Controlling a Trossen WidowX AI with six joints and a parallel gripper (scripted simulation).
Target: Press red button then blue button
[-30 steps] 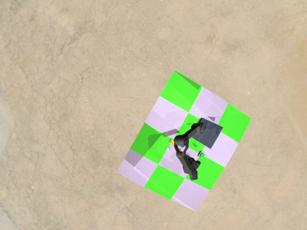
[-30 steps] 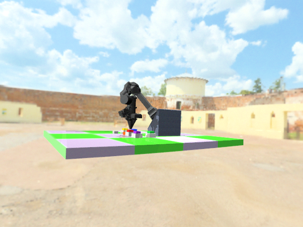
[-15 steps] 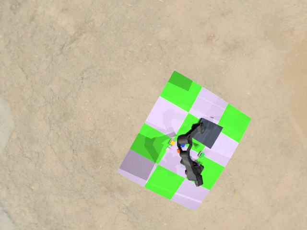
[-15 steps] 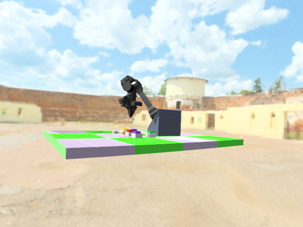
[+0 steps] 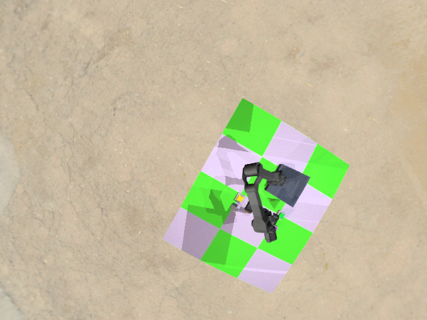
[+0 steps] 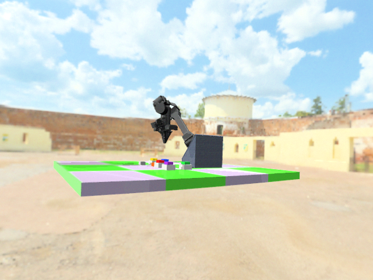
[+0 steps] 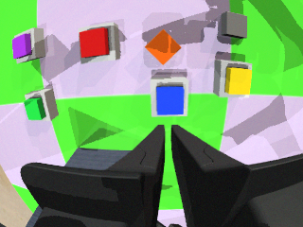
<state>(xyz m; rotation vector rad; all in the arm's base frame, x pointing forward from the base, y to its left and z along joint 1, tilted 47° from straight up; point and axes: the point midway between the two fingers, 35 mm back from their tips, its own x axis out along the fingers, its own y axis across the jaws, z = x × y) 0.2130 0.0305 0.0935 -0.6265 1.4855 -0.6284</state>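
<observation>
Right now my gripper tip is 1 cm past the blue button, 1 cm to the left of it and 10 cm above it. Round my gripper tip: orange block (5 cm ahead, 12 cm below); then yellow button (2 cm ahead, 10 cm to the right, 10 cm below); then red button (6 cm ahead, 8 cm to the left, 10 cm below).
</observation>
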